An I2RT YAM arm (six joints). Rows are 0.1 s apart.
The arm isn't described. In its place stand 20 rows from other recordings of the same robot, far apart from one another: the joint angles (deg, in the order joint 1, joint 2, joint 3, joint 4, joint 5, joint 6), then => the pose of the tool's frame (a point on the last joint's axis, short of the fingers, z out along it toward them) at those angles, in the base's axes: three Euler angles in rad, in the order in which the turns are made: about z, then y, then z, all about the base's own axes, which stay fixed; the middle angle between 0 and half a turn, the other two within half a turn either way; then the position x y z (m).
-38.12 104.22 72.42 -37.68 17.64 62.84 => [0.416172 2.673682 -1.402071 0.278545 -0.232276 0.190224]
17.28 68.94 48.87 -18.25 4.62 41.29 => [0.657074 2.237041 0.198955 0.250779 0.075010 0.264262]
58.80 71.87 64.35 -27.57 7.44 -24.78 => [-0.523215 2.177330 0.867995 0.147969 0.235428 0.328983]
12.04 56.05 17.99 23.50 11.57 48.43 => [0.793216 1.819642 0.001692 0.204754 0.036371 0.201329]
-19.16 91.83 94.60 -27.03 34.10 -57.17 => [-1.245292 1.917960 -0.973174 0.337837 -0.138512 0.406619]
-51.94 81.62 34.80 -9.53 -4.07 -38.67 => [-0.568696 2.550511 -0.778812 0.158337 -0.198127 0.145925]
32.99 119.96 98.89 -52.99 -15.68 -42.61 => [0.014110 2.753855 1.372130 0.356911 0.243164 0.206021]
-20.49 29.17 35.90 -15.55 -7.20 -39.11 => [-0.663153 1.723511 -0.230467 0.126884 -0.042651 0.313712]
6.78 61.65 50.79 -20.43 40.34 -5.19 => [-0.465407 1.977814 -0.663962 0.234069 0.004622 0.306077]
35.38 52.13 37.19 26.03 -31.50 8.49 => [0.046119 1.406046 1.175710 0.162510 0.138219 0.336786]
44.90 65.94 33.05 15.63 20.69 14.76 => [0.148275 1.852062 0.407051 0.188195 0.169783 0.240068]
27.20 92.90 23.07 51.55 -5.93 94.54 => [1.684149 1.888075 0.583686 0.245614 0.130364 0.133560]
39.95 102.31 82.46 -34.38 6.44 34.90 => [0.454671 2.508582 0.506504 0.302333 0.248030 0.255931]
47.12 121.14 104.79 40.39 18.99 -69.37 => [-1.066590 1.175368 0.462036 0.353367 0.363510 0.371924]
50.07 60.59 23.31 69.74 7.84 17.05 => [0.384129 1.010197 0.712122 0.140978 0.160863 0.301466]
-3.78 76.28 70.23 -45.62 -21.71 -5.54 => [0.340933 2.387377 0.504744 0.274023 -0.004907 0.319818]
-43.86 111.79 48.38 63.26 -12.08 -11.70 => [-0.203656 1.573356 -0.554665 0.286456 -0.264945 0.166123]
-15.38 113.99 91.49 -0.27 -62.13 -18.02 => [0.040803 1.752723 0.848694 0.452090 -0.091716 0.281290]
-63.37 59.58 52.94 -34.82 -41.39 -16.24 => [0.245235 2.090615 -0.239914 0.116107 -0.179044 0.305748]
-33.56 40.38 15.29 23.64 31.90 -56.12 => [-0.992854 1.592281 -1.142636 0.131602 -0.109879 0.232346]
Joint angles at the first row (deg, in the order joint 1, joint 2, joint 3, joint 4, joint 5, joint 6):
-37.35, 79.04, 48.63, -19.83, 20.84, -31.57
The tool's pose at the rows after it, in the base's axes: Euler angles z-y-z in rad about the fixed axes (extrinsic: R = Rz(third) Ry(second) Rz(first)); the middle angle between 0 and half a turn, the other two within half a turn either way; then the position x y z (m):
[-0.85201 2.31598 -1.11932 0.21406 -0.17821 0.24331]
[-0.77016 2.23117 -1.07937 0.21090 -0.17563 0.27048]
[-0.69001 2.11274 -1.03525 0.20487 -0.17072 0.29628]
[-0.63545 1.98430 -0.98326 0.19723 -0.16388 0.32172]
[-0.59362 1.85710 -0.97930 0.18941 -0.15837 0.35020]
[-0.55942 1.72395 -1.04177 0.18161 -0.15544 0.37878]
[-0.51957 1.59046 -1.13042 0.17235 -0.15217 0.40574]
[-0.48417 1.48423 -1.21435 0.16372 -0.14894 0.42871]
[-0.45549 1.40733 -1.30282 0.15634 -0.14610 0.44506]
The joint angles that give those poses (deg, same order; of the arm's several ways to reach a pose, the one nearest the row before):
-37.35, 75.98, 51.01, -20.98, 19.34, -29.92
-37.35, 72.67, 53.18, -21.00, 19.11, -28.51
-37.35, 68.65, 53.88, -18.22, 18.69, -27.78
-37.35, 64.53, 54.26, -14.61, 17.33, -28.54
-37.35, 61.52, 56.12, -11.87, 17.97, -28.53
-37.35, 59.73, 58.54, -8.28, 22.06, -28.47
-37.35, 58.33, 60.65, -3.59, 27.41, -29.18
-37.40, 57.54, 62.71, 0.68, 32.04, -30.85
-37.35, 57.09, 64.01, 4.78, 36.71, -33.16

